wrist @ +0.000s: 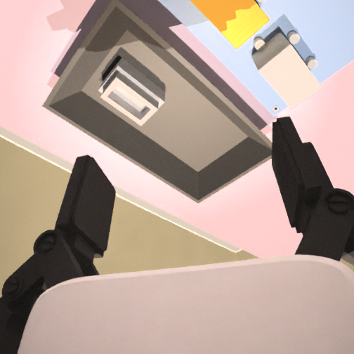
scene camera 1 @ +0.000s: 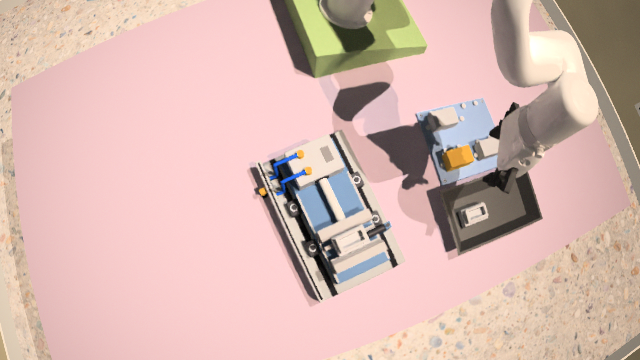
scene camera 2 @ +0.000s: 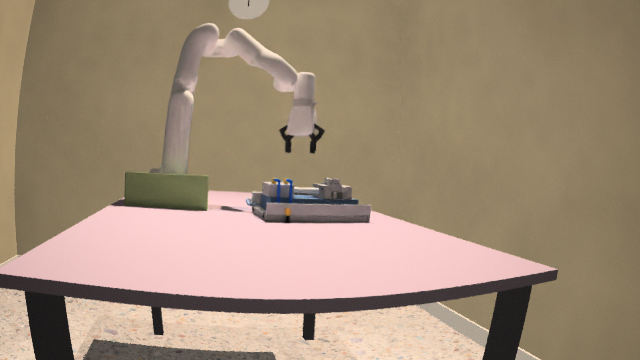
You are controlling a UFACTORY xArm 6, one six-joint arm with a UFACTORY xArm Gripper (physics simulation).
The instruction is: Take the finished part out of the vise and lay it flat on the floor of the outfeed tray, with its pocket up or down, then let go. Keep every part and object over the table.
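Frame: origin at the arm's base, x ahead, y left, z up, level; metres.
Seen in the pictures: gripper, fingertip midpoint: (scene camera 1: pixel 492 158) (scene camera 2: pixel 300 152); arm's base, link origin: (scene camera 1: pixel 345 9) (scene camera 2: pixel 173 180).
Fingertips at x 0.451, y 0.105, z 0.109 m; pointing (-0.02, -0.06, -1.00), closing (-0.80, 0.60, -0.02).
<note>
Pixels of each thing's middle, then the offset from my fingertips to it. "spot": a spot on its surface instead.
- finished part, body centre: (scene camera 1: pixel 351 240) (scene camera 2: pixel 332 184) dx +0.034, dy -0.285, dz -0.090 m
- vise, body centre: (scene camera 1: pixel 332 212) (scene camera 2: pixel 309 200) dx -0.032, dy -0.292, dz -0.138 m
- dark outfeed tray, surface spot: (scene camera 1: pixel 531 200) spot: dx +0.106, dy +0.151, dz -0.155 m
- similar pale part, body centre: (scene camera 1: pixel 474 214) dx +0.077, dy -0.009, dz -0.159 m
- blue plate, body centre: (scene camera 1: pixel 464 138) dx -0.089, dy +0.053, dz -0.184 m
- orange block, body centre: (scene camera 1: pixel 457 158) dx -0.050, dy +0.006, dz -0.162 m
- dark handle, surface spot: (scene camera 1: pixel 376 230) spot: dx +0.033, dy -0.236, dz -0.092 m
The finished part (scene camera 1: pixel 350 241), a pale block with a rectangular pocket facing up, sits between the jaws of the vise (scene camera 1: pixel 345 225) (scene camera 2: pixel 332 189) on the machine bed. The dark outfeed tray (scene camera 1: pixel 531 200) (wrist: pixel 135 145) stands apart, to the right of the vise in scene camera 1. A similar pale part (scene camera 1: pixel 473 214) (wrist: pixel 131 97) lies inside the tray near one end, pocket up. My gripper (scene camera 1: pixel 495 156) (scene camera 2: pixel 300 150) (wrist: pixel 183 157) is open and empty, high above the table near the tray and the blue plate. The tray's position is hidden in scene camera 2.
A blue plate (scene camera 1: pixel 467 135) (wrist: pixel 325 35) beside the tray carries an orange block (scene camera 1: pixel 457 158) (wrist: pixel 230 17) and grey blocks (scene camera 1: pixel 445 118) (wrist: pixel 287 77). Blue tubes (scene camera 1: pixel 295 175) rise at the machine's far end. A dark handle (scene camera 1: pixel 376 230) sticks out beside the vise. The green arm base (scene camera 1: pixel 370 57) (scene camera 2: pixel 167 191) stands behind.
</note>
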